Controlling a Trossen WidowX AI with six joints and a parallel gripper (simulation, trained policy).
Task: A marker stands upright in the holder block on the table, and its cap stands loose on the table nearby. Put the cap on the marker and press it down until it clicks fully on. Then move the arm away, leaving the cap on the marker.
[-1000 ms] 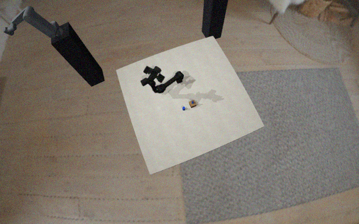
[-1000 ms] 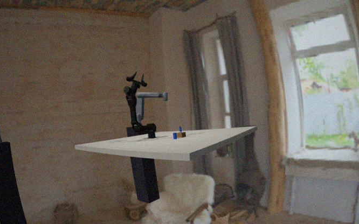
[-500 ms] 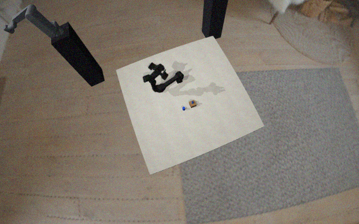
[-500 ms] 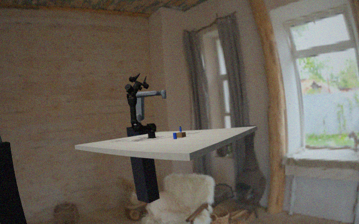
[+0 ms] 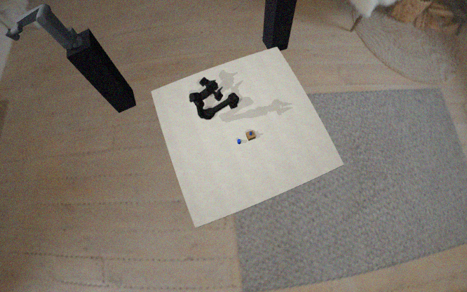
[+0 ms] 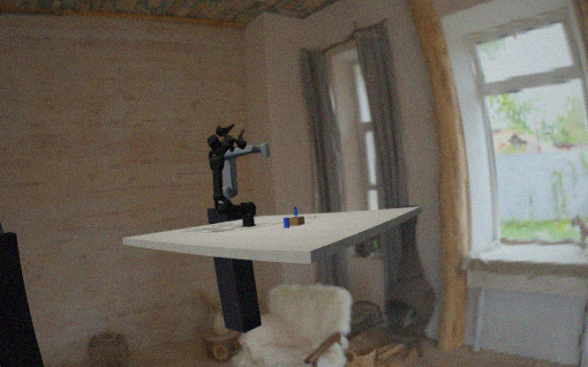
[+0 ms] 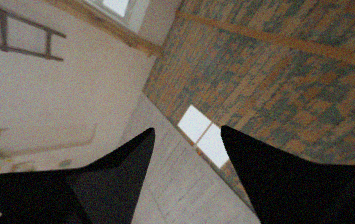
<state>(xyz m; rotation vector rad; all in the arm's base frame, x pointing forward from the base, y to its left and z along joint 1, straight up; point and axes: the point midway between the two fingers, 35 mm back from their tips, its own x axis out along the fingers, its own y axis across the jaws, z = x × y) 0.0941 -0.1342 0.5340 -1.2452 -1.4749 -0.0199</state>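
My gripper tip is now 53 cm above the blue cap, 24 cm short of it and 3 cm to the right of it. Round my gripper tip: wooden holder block 54 cm below, 22 cm ahead, 14 cm to the left.
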